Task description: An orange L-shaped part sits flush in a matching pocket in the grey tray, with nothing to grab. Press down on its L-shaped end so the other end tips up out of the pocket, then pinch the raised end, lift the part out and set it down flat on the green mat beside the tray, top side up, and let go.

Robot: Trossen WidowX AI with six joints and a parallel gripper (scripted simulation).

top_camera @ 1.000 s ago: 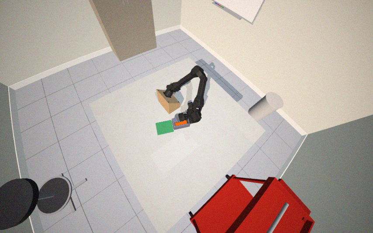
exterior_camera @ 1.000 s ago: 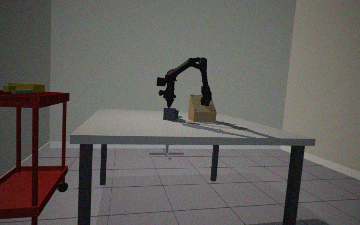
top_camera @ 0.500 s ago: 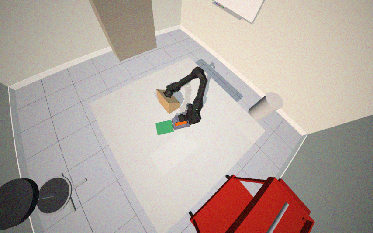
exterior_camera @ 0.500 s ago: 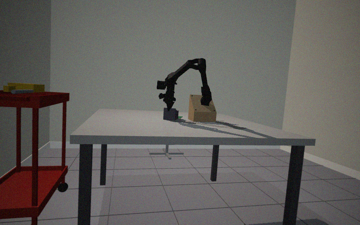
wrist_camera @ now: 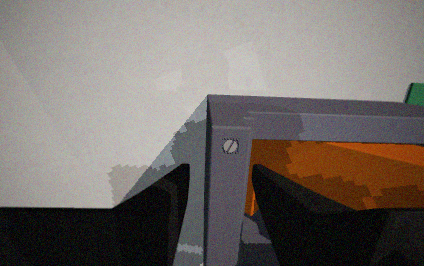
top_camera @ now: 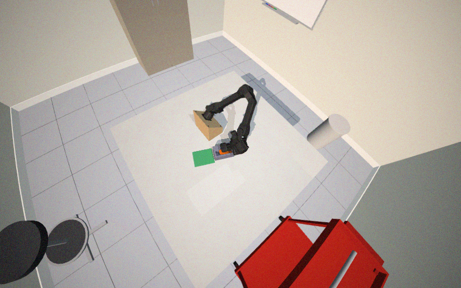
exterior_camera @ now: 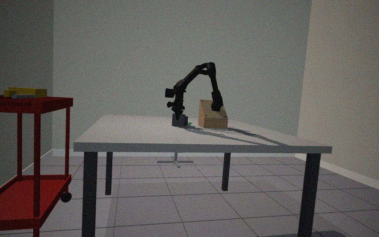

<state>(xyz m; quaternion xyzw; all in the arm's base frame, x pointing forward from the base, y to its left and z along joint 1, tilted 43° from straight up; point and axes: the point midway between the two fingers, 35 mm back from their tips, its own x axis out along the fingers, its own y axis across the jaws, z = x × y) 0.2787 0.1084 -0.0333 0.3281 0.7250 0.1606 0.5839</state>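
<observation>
My gripper tip is 4 cm to the left of the orange L-shaped part and 2 cm past it. Also, from my gripper tip: green mat (21 cm to the right, 7 cm behind, 6 cm below).
</observation>
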